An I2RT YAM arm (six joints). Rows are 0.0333 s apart.
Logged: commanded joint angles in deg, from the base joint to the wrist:
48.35 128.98 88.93 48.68 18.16 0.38
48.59 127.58 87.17 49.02 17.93 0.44
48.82 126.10 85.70 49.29 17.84 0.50
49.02 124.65 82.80 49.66 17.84 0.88
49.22 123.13 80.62 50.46 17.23 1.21
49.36 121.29 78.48 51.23 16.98 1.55
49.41 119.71 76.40 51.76 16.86 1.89
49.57 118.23 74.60 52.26 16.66 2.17
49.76 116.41 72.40 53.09 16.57 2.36
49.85 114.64 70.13 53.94 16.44 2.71
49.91 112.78 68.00 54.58 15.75 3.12
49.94 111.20 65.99 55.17 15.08 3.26
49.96 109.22 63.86 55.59 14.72 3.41
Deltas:
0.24 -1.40 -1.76 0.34 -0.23 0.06
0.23 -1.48 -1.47 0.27 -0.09 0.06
0.20 -1.45 -2.90 0.37 0.00 0.38
0.20 -1.52 -2.18 0.80 -0.61 0.33
0.14 -1.84 -2.14 0.77 -0.25 0.34
0.05 -1.58 -2.08 0.53 -0.12 0.34
0.16 -1.48 -1.80 0.50 -0.20 0.28
0.19 -1.82 -2.20 0.83 -0.09 0.19
0.09 -1.77 -2.27 0.85 -0.13 0.35
0.06 -1.86 -2.13 0.64 -0.69 0.41
0.03 -1.58 -2.01 0.59 -0.67 0.14
0.02 -1.98 -2.13 0.42 -0.36 0.15

